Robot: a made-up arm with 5 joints.
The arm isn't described. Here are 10 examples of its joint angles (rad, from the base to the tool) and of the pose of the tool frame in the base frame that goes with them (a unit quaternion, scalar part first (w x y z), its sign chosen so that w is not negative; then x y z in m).
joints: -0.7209 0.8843 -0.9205 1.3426 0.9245
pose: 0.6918 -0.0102 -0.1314 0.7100 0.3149 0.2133 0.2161
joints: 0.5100 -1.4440 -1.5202 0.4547 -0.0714
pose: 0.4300 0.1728 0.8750 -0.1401 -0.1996 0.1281 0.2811
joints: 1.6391 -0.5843 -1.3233 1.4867 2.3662
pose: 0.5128 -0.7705 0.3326 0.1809 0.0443 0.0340 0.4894
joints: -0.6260 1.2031 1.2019 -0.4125 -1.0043
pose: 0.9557 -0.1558 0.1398 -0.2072 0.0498 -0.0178 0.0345
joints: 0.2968 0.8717 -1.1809 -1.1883 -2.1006
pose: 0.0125 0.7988 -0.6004 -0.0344 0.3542 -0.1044 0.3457
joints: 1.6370 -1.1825 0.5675 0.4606 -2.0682
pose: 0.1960 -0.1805 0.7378 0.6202 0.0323 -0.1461 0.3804
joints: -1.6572 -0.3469 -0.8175 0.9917 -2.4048
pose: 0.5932 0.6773 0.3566 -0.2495 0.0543 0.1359 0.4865
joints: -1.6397 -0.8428 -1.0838 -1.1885 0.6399
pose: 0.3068 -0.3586 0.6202 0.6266 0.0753 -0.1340 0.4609
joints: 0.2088 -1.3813 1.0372 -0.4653 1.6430
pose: 0.2859 -0.7281 -0.5760 0.2373 0.1995 -0.0431 0.3391
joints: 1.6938 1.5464 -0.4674 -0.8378 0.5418
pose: 0.6494 -0.5479 -0.2834 -0.4446 0.0082 -0.2730 -0.0060
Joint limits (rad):
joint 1: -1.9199..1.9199
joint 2: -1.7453..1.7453
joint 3: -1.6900..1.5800
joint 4: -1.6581..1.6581
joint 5: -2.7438..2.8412
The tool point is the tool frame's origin. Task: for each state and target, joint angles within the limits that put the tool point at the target. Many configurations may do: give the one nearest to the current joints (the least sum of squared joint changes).
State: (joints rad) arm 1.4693 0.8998 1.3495 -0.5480 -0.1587
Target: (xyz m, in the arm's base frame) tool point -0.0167 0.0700 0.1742
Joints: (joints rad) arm 0.9013 1.7453 1.5784 -0.3130 -0.1587
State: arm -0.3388 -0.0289 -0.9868 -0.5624 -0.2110
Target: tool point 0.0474 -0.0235 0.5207
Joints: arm -0.7831 -0.3845 -1.2428 -0.6581 -0.2110
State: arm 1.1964 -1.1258 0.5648 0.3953 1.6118
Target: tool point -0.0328 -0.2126 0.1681
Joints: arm 1.9061 -0.2490 0.8226 0.3393 1.6118
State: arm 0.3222 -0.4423 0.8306 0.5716 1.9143
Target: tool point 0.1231 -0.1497 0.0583
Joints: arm 1.0655 0.3713 0.8706 0.4334 1.9143
